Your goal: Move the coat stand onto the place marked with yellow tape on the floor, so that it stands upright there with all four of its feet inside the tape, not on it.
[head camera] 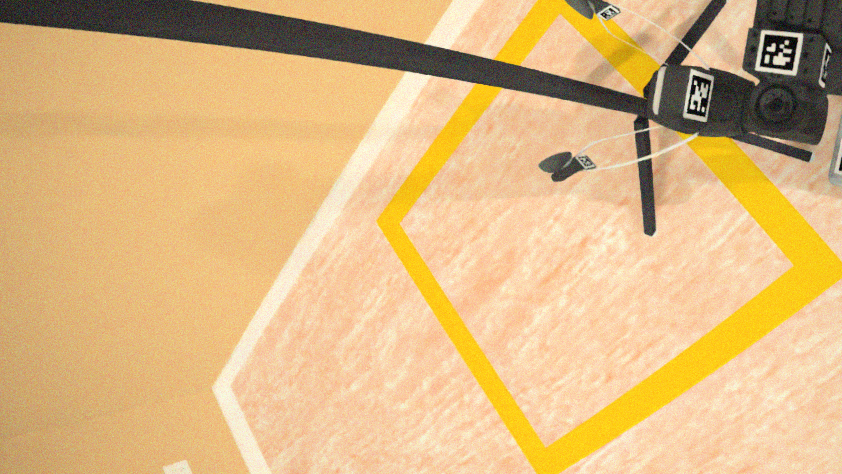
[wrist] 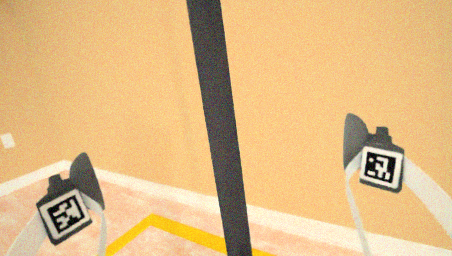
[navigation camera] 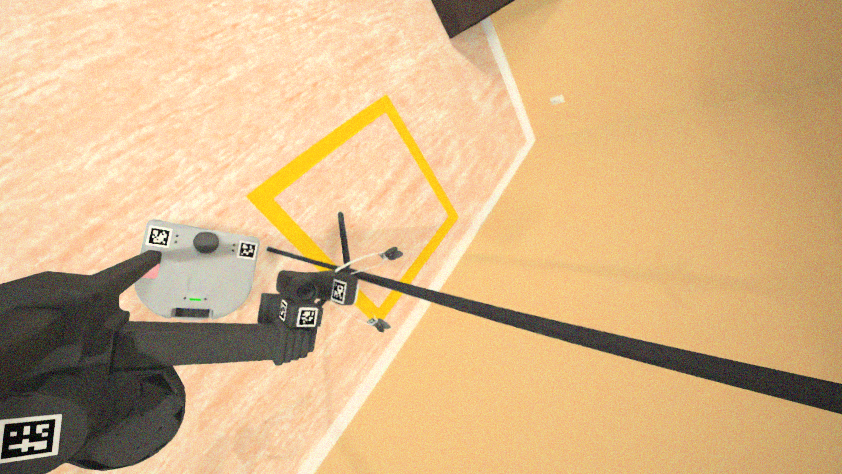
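Seen in the pictures: gripper, fingertip midpoint: (head camera: pixel 554 82) (wrist: pixel 221 153) (navigation camera: pixel 395 289); robot's base at its link origin: (navigation camera: pixel 206 241).
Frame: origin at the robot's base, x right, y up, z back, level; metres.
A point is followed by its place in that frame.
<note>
The black coat stand (head camera: pixel 235 26) @[x 0.476, y 1.061, z 0.023 m] (navigation camera: pixel 589 333) @[x 0.479, y 1.136, z 0.014 m] (wrist: pixel 215 90) @[x 0.476, y 0.743, z 0.023 m] appears upright across one side of the yellow tape (head camera: pixel 457 329) @[x 1.031, y 0.001, z -0.665 m] (navigation camera: pixel 318 154) @[x 0.358, y 0.001, z -0.488 m] (wrist: pixel 190 234) @[x 1.206, y 0.001, z -0.197 m]. In the head view one foot is inside the tape; two legs extend outside on the robot's side, one cut off by the frame. The fourth foot cannot be made out. My gripper (head camera: pixel 570 85) @[x 0.407, y 0.706, z 0.021 m] (navigation camera: pixel 386 289) @[x 0.407, y 0.706, z 0.021 m] (wrist: pixel 221 153) @[x 0.407, y 0.706, z 0.021 m] is open, above the base. Its fingers appear on either side of the pole, with gaps in the wrist view; the pole's depth relative to the fingertips is unclear. The gripper body hides part of the base.
The robot's grey base (navigation camera: pixel 197 272) @[x -0.008, y 0.160, z 0.100 m] stands just outside the tape. The tan wall (head camera: pixel 147 235) @[x 1.660, y 0.673, z -0.490 m] and its white baseboard (head camera: pixel 318 235) @[x 1.686, y 0.032, z -0.550 m] (navigation camera: pixel 508 82) @[x 1.836, y 0.034, z -1.840 m] run close beyond the tape, meeting at a corner. A dark cabinet (navigation camera: pixel 471 12) @[x 0.976, y 0.268, z -1.705 m] stands at the top of the navigation view.
</note>
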